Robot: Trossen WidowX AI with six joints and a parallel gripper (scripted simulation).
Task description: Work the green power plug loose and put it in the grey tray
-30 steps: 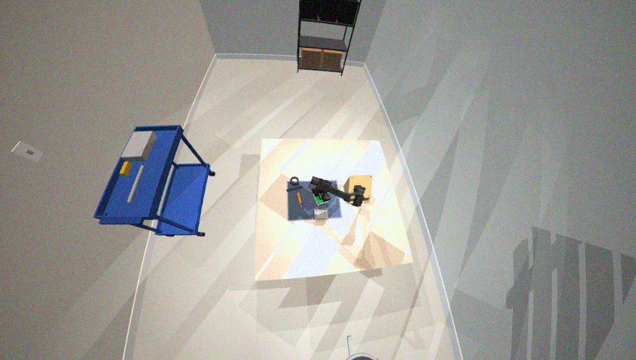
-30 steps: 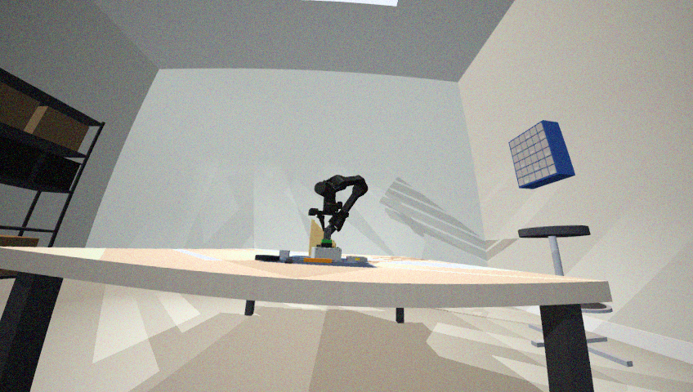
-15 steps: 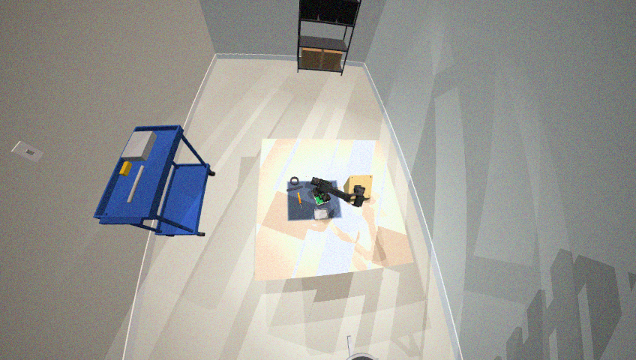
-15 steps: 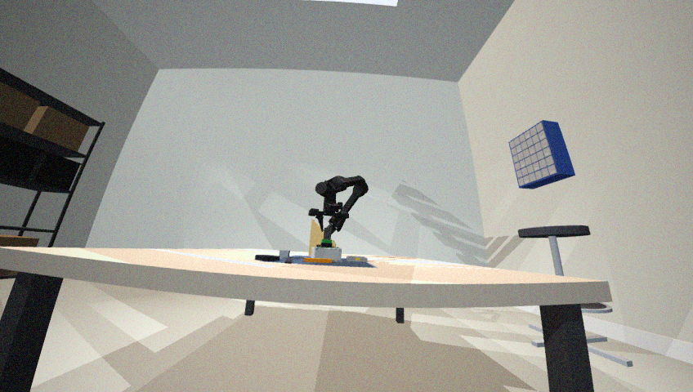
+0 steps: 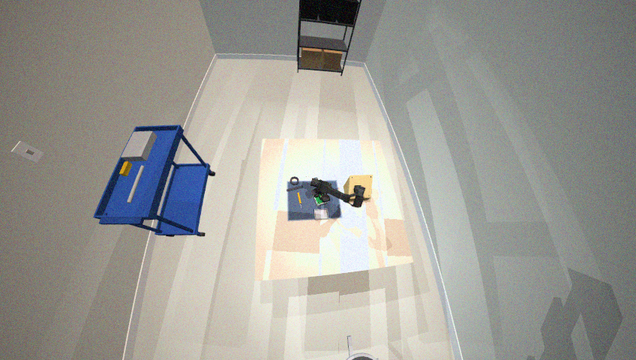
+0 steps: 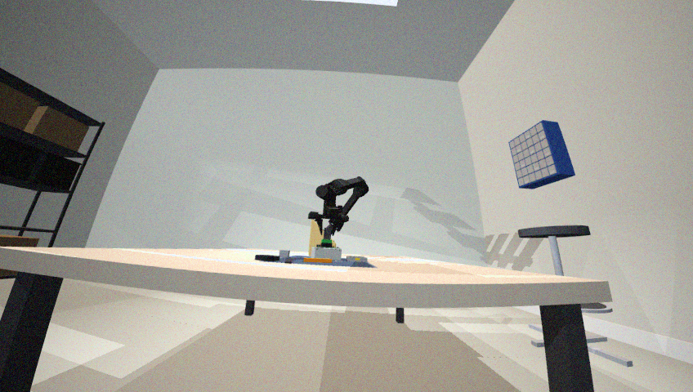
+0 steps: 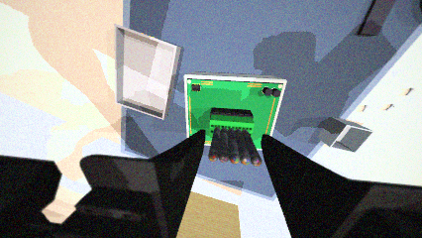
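My gripper tip is now 2 cm above the green power plug. Also, from my gripper tip: blue mat (11 cm below, 5 cm ahead); dark bar (21 cm ahead, 11 cm to the right, 10 cm below).
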